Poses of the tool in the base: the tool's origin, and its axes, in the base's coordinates. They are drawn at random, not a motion.
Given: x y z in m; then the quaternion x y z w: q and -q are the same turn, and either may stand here.
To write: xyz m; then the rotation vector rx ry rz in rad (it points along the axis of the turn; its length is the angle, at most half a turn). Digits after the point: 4 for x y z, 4 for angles.
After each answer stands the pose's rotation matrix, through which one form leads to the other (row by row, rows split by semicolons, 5 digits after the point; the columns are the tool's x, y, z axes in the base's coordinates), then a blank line. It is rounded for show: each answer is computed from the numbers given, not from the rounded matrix.
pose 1, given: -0.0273, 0.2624, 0.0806, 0.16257, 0.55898, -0.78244, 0.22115
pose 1, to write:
-0.0273, 0.2624, 0.0806, 0.4493, 1.5450, -2.1627
-0.84933 0.52782 -0.00717; -0.16433 -0.27727 -0.94663; -0.50164 -0.80283 0.32223

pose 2, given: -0.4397, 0.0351, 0.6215, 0.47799, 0.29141, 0.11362, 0.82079
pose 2, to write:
-0.4397, 0.0351, 0.6215, 1.0175, 0.6203, 0.2419
0.80434 0.09207 0.58699; 0.46510 0.51723 -0.71844; -0.36975 0.85088 0.37321

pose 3, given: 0.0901, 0.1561, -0.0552, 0.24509, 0.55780, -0.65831, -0.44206
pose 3, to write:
0.0901, 0.1561, -0.0552, -0.6082, -1.3841, 1.6335
-0.48903 -0.30860 -0.81585; 0.85545 0.01312 -0.51772; 0.17047 -0.95110 0.25758

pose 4, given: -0.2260, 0.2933, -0.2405, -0.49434, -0.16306, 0.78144, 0.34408
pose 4, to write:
-0.2260, 0.2933, -0.2405, -1.2841, -0.4236, 2.0299
-0.27447 -0.37654 -0.88481; 0.69897 -0.71004 0.08534; -0.66038 -0.59503 0.45808

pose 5, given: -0.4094, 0.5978, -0.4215, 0.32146, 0.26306, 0.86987, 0.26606
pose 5, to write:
-0.4094, 0.5978, -0.4215, 0.8680, 0.7103, 2.3489
-0.65175 -0.29375 0.69924; 0.63200 -0.72002 0.28660; 0.41928 0.62871 0.65493

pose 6, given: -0.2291, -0.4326, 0.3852, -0.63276, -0.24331, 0.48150, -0.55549
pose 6, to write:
-0.2291, -0.4326, 0.3852, 1.4943, 0.5746, -1.1371
0.41791 0.84285 -0.33904; -0.22702 -0.26446 -0.93729; -0.87966 0.46868 0.08083

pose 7, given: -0.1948, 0.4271, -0.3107, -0.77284, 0.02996, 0.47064, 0.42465
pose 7, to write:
-0.1948, 0.4271, -0.3107, -1.9330, 0.0749, 1.1771
0.55520 -0.44602 -0.70201; 0.35340 -0.63755 0.68457; -0.75290 -0.62817 -0.19635

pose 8, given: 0.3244, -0.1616, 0.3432, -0.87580, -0.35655, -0.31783, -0.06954
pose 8, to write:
0.3244, -0.1616, 0.3432, 2.6359, 1.0731, 0.9566
0.54371 0.58033 0.60630; 0.66873 -0.73607 0.10484; 0.50712 0.34845 -0.78830

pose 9, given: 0.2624, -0.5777, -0.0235, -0.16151, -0.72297, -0.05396, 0.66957
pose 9, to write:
0.2624, -0.5777, -0.0235, -0.3641, -1.6297, -0.1216
-0.05119 0.30579 -0.95072; 0.16127 0.94201 0.29431; 0.98558 -0.13826 -0.09753

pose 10, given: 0.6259, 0.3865, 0.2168, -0.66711, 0.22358, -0.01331, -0.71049
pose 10, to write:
0.6259, 0.3865, 0.2168, 1.4800, -0.4960, 0.0295
0.89967 -0.31722 -0.29995; -0.27939 0.10957 -0.95390; 0.33546 0.94200 0.00995

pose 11, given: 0.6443, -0.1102, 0.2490, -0.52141, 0.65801, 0.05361, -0.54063
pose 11, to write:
0.6443, -0.1102, 0.2490, 1.2391, -1.5637, -0.1274
0.12830 -0.62822 -0.76739; -0.74415 0.45052 -0.49323; 0.65557 0.63433 -0.40969

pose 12, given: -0.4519, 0.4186, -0.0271, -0.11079, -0.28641, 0.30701, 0.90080
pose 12, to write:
-0.4519, 0.4186, -0.0271, -0.2292, -0.5925, 0.6352
0.64743 -0.48965 -0.58402; 0.61657 0.78694 0.02374; 0.44797 -0.37546 0.81139

